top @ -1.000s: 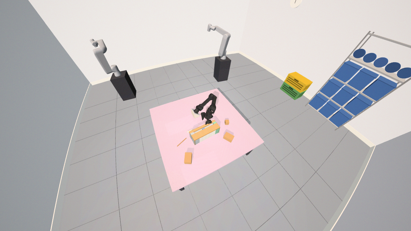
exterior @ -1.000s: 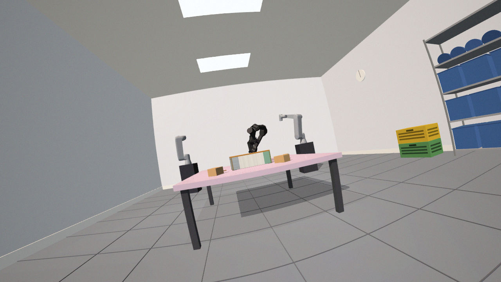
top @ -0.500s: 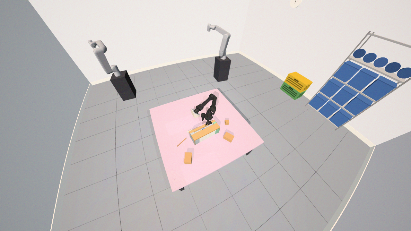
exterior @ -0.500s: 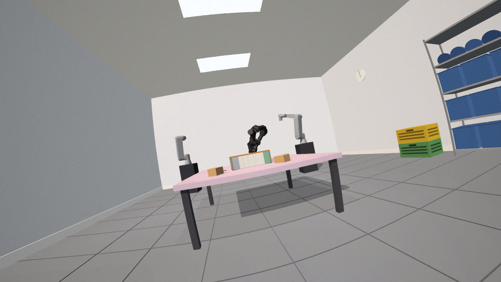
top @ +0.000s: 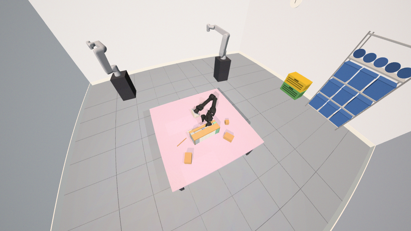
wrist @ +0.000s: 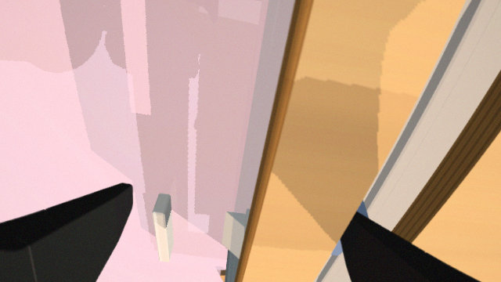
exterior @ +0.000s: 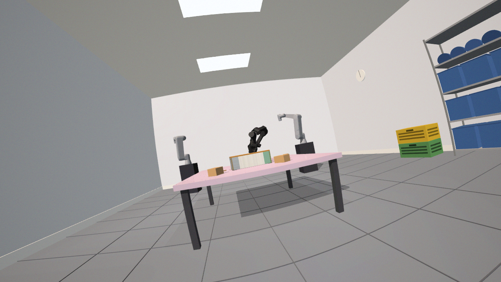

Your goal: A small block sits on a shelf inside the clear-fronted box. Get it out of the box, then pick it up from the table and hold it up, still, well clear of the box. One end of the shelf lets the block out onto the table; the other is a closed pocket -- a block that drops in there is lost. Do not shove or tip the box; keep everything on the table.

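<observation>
Right now my gripper tip is 50 mm short of the light blue block, 30 mm to the left of it and 30 mm above it. Also, from my gripper tip: clear-fronted box: 60 mm below, 40 mm ahead, 30 mm to the right; thin orange stick: 340 mm to the right, 120 mm below, 90 mm ahead.
</observation>
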